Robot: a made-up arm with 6 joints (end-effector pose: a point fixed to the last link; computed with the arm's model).
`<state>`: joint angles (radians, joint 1 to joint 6).
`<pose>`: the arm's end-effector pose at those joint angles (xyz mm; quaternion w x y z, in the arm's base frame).
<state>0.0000 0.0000 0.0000 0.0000 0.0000 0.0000</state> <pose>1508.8 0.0 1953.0 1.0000 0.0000 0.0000 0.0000</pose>
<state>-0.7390 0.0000 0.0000 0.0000 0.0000 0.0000</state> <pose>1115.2 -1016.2 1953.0 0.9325 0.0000 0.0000 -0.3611</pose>
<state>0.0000 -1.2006 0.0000 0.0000 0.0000 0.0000</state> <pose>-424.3 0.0 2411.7 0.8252 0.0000 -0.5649 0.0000</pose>
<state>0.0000 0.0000 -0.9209 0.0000 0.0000 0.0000</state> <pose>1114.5 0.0 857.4 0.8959 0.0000 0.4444 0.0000</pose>
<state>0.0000 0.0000 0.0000 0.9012 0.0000 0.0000</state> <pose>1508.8 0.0 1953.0 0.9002 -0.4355 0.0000 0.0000</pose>
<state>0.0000 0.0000 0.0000 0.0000 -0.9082 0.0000</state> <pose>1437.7 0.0 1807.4 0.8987 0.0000 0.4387 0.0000</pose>
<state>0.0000 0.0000 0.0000 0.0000 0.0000 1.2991</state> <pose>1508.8 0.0 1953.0 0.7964 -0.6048 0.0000 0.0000</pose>
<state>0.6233 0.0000 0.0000 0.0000 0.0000 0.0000</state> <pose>1225.1 880.7 1953.0 0.9518 0.0000 0.0000 0.3066</pose>
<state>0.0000 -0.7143 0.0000 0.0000 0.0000 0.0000</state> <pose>416.0 0.0 2516.6 0.9369 0.0000 -0.3496 0.0000</pose>
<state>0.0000 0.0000 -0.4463 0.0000 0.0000 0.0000</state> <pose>1446.2 0.0 1376.5 0.9752 0.0000 0.2213 0.0000</pose>
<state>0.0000 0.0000 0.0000 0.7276 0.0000 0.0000</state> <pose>1508.8 0.0 1953.0 0.9346 -0.3558 0.0000 0.0000</pose>
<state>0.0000 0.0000 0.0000 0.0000 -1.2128 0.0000</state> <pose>1388.8 0.0 1780.0 0.8217 0.0000 0.5699 0.0000</pose>
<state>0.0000 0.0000 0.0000 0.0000 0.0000 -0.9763</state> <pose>1508.8 0.0 1953.0 0.8832 0.4690 0.0000 0.0000</pose>
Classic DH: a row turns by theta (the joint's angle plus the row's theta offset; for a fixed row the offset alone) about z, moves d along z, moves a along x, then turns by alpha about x. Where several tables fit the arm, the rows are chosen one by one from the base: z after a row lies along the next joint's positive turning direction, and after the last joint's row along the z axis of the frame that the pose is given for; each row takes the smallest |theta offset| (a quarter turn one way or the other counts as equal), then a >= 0, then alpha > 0; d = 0 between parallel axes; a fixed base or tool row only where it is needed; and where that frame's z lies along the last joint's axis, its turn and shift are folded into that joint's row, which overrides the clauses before.
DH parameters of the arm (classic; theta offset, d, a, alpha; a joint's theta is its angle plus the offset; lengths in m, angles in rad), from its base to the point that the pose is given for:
joint 1: 0 0.7705 0.2072 -1.5708
joint 2: -1.5708 0 1.0322 3.1416
joint 3: 0 0 0.1503 -1.5708
joint 4: 0 -1.1169 0 1.5708
joint 5: 0 0 0 -1.5708
joint 6: 1.5708 -0.1847 0 1.5708
tool (fixed): -1.5708 0 0 0

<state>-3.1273 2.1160 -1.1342 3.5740 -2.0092 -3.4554</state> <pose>-23.6 -70.4 47.4 0.0205 0.5795 -0.3048 -0.7555</pose>
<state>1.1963 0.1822 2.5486 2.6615 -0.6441 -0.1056</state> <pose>-202.2 -654.5 2493.0 0.6703 0.0845 -0.2223 -0.7030</pose>
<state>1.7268 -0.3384 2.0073 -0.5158 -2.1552 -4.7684</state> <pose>58.1 -858.7 2458.0 0.3214 -0.3511 -0.7232 0.5005</pose>
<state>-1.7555 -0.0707 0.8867 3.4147 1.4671 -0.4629</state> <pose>-197.5 -787.1 2713.7 0.2753 -0.4636 0.8422 0.0032</pose>
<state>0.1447 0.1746 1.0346 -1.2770 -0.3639 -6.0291</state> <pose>1107.5 225.0 2849.9 0.8090 0.4015 -0.2105 0.3741</pose>
